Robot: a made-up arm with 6 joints. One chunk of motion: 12 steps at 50 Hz.
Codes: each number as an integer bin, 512 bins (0 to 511) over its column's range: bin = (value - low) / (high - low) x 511, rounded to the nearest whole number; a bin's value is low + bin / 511 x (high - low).
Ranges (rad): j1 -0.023..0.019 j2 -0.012..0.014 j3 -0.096..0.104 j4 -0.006..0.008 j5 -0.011..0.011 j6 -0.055..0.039
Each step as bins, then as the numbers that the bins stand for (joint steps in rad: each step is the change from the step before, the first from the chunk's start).
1 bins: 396 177 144 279 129 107
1 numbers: 0.00955 -0.00299 -0.03964 0.00164 -0.00545 -0.03532
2 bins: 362 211 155 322 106 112
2 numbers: 0.00675 -0.00126 -0.03533 0.00282 -0.00644 -0.03440
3 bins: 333 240 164 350 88 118
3 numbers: 0.00437 0.00021 -0.03181 0.00359 -0.00721 -0.03329
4 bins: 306 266 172 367 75 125
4 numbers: 0.00215 0.00153 -0.02868 0.00405 -0.00777 -0.03201
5 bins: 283 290 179 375 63 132
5 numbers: 0.00026 0.00276 -0.02594 0.00427 -0.00829 -0.03072
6 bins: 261 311 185 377 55 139
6 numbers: -0.00155 0.00382 -0.02359 0.00433 -0.00863 -0.02943
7 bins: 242 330 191 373 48 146
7 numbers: -0.00311 0.00479 -0.02124 0.00422 -0.00893 -0.02814
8 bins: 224 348 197 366 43 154
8 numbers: -0.00459 0.00571 -0.01890 0.00403 -0.00915 -0.02667
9 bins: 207 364 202 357 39 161
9 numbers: -0.00599 0.00652 -0.01694 0.00378 -0.00932 -0.02538
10 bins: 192 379 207 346 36 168
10 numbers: -0.00722 0.00728 -0.01498 0.00348 -0.00945 -0.02410
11 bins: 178 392 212 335 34 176
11 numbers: -0.00837 0.00795 -0.01303 0.00318 -0.00954 -0.02262
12 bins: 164 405 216 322 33 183
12 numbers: -0.00952 0.00861 -0.01146 0.00282 -0.00958 -0.02134
